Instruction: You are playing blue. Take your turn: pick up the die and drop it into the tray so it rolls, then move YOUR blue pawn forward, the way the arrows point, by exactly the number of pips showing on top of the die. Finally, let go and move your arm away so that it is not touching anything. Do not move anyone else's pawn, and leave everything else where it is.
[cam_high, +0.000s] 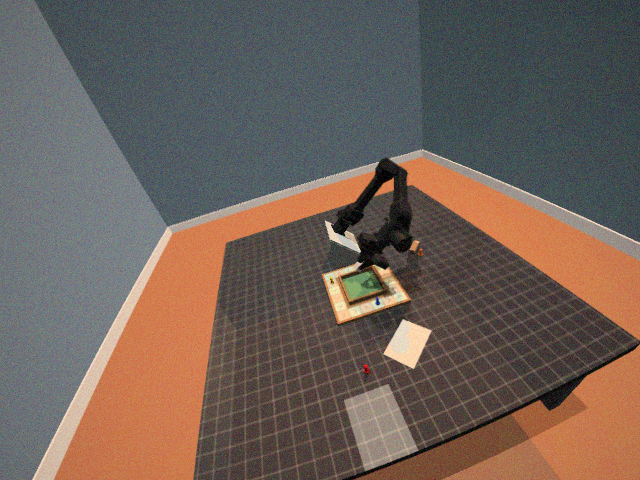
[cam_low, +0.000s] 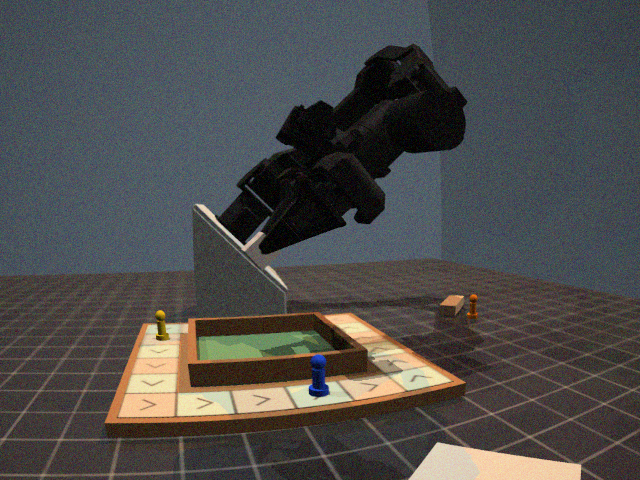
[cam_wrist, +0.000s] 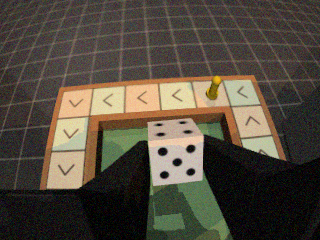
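My gripper tip is right at the die. Round my gripper tip: blue pawn: 110 mm ahead, 90 mm below, 20 mm to the left; then yellow pawn: 110 mm to the right, 90 mm below, 70 mm behind; then green tray: 110 mm below.
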